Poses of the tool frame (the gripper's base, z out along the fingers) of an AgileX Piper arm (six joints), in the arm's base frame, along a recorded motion.
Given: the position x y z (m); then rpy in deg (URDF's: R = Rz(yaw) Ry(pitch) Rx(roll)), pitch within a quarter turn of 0, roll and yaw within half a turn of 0.
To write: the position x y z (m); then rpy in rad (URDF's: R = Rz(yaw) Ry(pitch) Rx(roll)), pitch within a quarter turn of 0, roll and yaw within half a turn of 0. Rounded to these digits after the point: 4 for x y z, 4 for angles.
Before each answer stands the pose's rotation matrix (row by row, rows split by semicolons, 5 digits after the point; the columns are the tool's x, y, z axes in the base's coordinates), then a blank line. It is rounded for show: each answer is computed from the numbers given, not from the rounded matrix.
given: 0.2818 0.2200 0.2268 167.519 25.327 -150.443
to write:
-0.78625 -0.56205 0.25671; -0.44587 0.80370 0.39403; -0.42778 0.19534 -0.88252

0.2818 0.2200 0.2268 2.9238 0.4420 -2.6257
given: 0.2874 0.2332 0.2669 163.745 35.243 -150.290
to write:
-0.70935 -0.61609 0.34243; -0.40477 0.75377 0.51767; -0.57705 0.22861 -0.78406

0.2874 0.2332 0.2669 2.8579 0.6151 -2.6231
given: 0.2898 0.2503 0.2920 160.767 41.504 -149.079
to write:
-0.64247 -0.67244 0.36749; -0.38483 0.69783 0.60411; -0.66267 0.24670 -0.70711

0.2898 0.2503 0.2920 2.8059 0.7244 -2.6019
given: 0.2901 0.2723 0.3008 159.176 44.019 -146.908
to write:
-0.60247 -0.71728 0.35005; -0.39262 0.64819 0.65245; -0.69490 0.25564 -0.67213

0.2901 0.2723 0.3008 2.7781 0.7683 -2.5640
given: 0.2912 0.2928 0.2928 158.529 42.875 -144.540
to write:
-0.59691 -0.74273 0.30339; -0.42515 0.61351 0.66547; -0.68040 0.26824 -0.68198

0.2912 0.2928 0.2928 2.7669 0.7483 -2.5227
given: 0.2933 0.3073 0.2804 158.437 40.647 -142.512
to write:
-0.60204 -0.75596 0.25702; -0.46176 0.59225 0.66032; -0.65140 0.27885 -0.70564

0.2933 0.3073 0.2804 2.7652 0.7094 -2.4873
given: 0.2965 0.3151 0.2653 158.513 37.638 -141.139
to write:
-0.61662 -0.75800 0.21264; -0.49685 0.58421 0.64175; -0.61067 0.29006 -0.73685

0.2965 0.3151 0.2653 2.7666 0.6569 -2.4633
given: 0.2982 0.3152 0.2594 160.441 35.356 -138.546
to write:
-0.61126 -0.76901 0.18704; -0.53992 0.57799 0.61189; -0.57866 0.27304 -0.76851

0.2982 0.3152 0.2594 2.8002 0.6171 -2.4181
